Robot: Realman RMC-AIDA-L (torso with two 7-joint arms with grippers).
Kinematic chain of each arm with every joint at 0, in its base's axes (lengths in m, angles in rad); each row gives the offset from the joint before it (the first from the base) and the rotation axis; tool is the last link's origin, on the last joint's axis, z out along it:
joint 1: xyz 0 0 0.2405 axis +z
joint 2: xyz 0 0 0 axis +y
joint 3: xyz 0 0 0.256 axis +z
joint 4: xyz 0 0 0 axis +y
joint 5: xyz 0 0 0.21 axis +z
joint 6: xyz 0 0 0 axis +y
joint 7: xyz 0 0 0.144 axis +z
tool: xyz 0 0 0
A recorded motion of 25 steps. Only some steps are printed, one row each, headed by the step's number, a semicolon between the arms.
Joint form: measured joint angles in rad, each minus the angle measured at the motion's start. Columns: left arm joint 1, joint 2, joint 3, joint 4, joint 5, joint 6, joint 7; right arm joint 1, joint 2, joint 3, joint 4, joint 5, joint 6, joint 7.
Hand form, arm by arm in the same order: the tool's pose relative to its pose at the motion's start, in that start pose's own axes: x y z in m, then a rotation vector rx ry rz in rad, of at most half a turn. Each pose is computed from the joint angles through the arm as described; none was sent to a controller.
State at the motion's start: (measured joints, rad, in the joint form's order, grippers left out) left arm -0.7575 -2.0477 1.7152 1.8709 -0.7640 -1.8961 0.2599; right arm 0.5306 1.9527 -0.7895 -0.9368 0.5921 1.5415 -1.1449
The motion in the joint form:
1: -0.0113 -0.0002 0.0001 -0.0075 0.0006 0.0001 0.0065; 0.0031 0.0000 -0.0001 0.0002 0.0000 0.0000 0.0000
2: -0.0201 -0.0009 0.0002 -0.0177 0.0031 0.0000 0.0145; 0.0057 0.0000 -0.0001 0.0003 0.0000 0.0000 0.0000
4: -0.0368 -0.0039 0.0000 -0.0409 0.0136 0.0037 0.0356; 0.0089 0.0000 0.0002 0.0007 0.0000 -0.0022 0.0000
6: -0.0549 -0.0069 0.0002 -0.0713 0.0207 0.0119 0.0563; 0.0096 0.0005 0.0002 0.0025 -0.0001 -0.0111 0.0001
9: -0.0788 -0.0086 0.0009 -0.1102 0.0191 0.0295 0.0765; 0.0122 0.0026 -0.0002 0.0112 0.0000 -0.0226 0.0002
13: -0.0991 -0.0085 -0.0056 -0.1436 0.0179 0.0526 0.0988; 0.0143 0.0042 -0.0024 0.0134 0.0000 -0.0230 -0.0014
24: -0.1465 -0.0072 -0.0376 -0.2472 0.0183 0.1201 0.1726; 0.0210 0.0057 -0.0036 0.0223 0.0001 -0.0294 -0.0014
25: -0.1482 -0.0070 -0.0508 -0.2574 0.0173 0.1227 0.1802; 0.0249 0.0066 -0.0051 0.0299 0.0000 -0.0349 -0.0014
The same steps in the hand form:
1: 0.0022 -0.0004 -0.0001 0.0015 -0.0023 0.0117; -0.0014 0.0001 0.0000 -0.0001 -0.0010 -0.0028
2: 0.0036 -0.0013 0.0005 0.0023 -0.0074 0.0204; -0.0026 0.0002 -0.0001 -0.0002 -0.0019 -0.0052
4: 0.0066 -0.0038 0.0023 0.0072 -0.0161 0.0387; -0.0042 0.0001 -0.0001 0.0016 -0.0041 -0.0077
6: 0.0100 -0.0066 0.0051 0.0078 -0.0244 0.0546; -0.0047 -0.0008 0.0004 0.0079 -0.0074 -0.0072
9: 0.0155 -0.0093 0.0084 0.0031 -0.0267 0.0724; -0.0053 -0.0009 0.0026 0.0097 -0.0102 -0.0048
13: 0.0210 -0.0135 0.0102 0.0044 -0.0174 0.0867; -0.0061 0.0000 0.0038 0.0065 -0.0090 -0.0086
24: 0.0331 -0.0294 0.0153 0.0102 0.0103 0.1112; -0.0083 0.0006 0.0058 0.0041 -0.0104 -0.0106
25: 0.0330 -0.0323 0.0148 0.0090 0.0157 0.1042; -0.0092 0.0009 0.0075 0.0024 -0.0103 -0.0110

